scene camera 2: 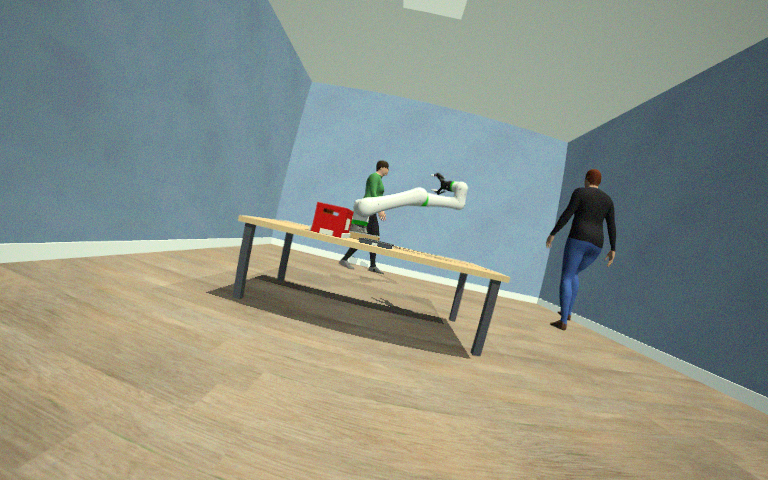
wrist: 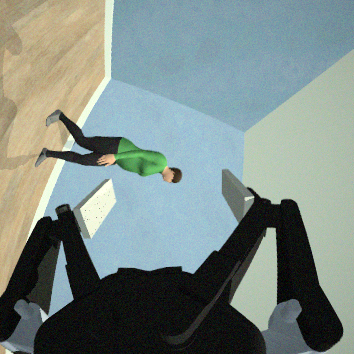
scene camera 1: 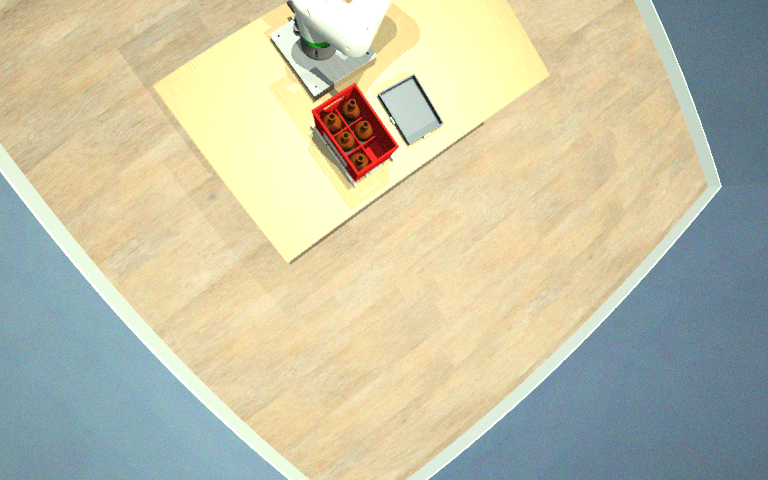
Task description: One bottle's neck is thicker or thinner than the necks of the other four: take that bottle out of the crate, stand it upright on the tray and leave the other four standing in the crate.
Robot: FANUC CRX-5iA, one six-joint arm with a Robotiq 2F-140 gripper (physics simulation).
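Frame: origin at the arm's base, x ahead, y left, z up, level; metres.
Seen in the pictures: gripper, between the fingertips: [scene camera 2: 432,182] [wrist: 165,185]; arm's base, origin of its link: [scene camera 2: 357,232] [scene camera 1: 319,43].
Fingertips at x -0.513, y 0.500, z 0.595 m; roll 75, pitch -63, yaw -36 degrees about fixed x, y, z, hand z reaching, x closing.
Offsets run from my fingertips to a thing's top centre. Level surfaces: height alone.
The red crate @(dz -0.460, dx +0.916, dy -0.612 m) [scene camera 1: 372,113] [scene camera 2: 324,221] stands upright on the table. Five brown bottles @(dz -0.472, dx +0.827, dy -0.566 m) [scene camera 1: 351,109] @(dz -0.472, dx +0.831, dy -0.657 m) [scene camera 1: 331,122] @(dz -0.472, dx +0.918, dy -0.571 m) [scene camera 1: 363,131] @(dz -0.472, dx +0.913, dy -0.654 m) [scene camera 1: 346,140] @(dz -0.472, dx +1.008, dy -0.656 m) [scene camera 1: 359,162] stand in its compartments in scene camera 1; the compartment at its lower right corner holds no bottle. The necks are too small there to tell which differs. The grey tray @(dz -0.609, dx +0.931, dy -0.314 m) [scene camera 1: 410,110] [scene camera 2: 374,243] lies beside the crate, with no bottle on it. My gripper [scene camera 2: 434,183] [wrist: 165,185] is open and empty, high above the table and away from the crate, pointing sideways towards the room. It does not show in scene camera 1.
The white arm [scene camera 1: 345,25] [scene camera 2: 396,200] rises from a grey base plate [scene camera 1: 334,73] next to the crate on the wooden table @(dz -0.635 m) [scene camera 1: 237,152] [scene camera 2: 441,261]. A person in green [scene camera 2: 373,185] [wrist: 142,161] is behind the table. A person in black [scene camera 2: 591,217] is to the right.
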